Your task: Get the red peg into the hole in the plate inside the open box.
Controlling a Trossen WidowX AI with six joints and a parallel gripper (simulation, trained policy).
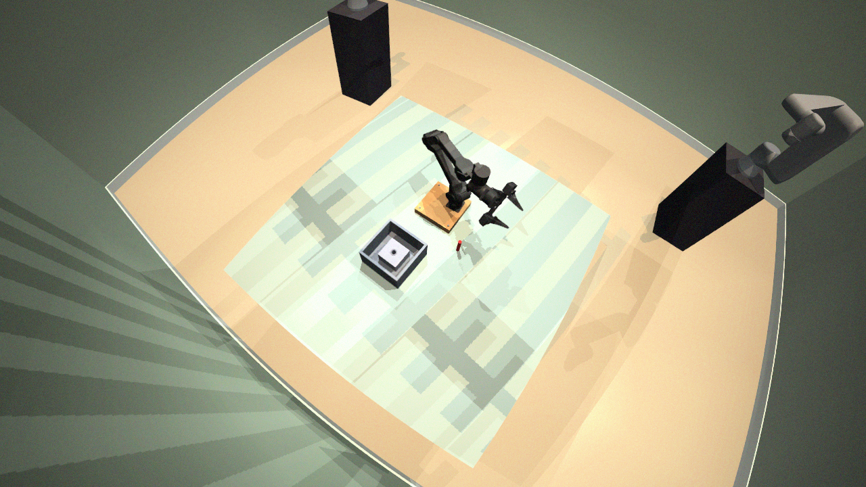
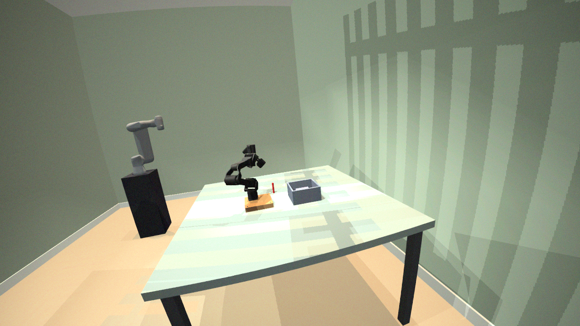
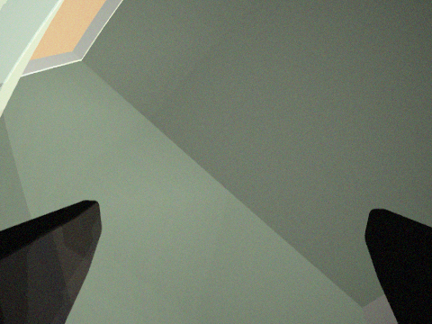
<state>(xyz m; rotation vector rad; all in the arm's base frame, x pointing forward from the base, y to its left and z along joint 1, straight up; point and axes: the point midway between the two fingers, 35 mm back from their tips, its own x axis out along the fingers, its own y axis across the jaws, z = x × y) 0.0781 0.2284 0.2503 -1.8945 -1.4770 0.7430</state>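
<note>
My gripper tip is 240 mm above the red peg, 150 mm to the left of it and 90 mm short of it. Also, from my gripper tip: grey box (350 mm to the right, 260 mm below, 260 mm ahead).
</note>
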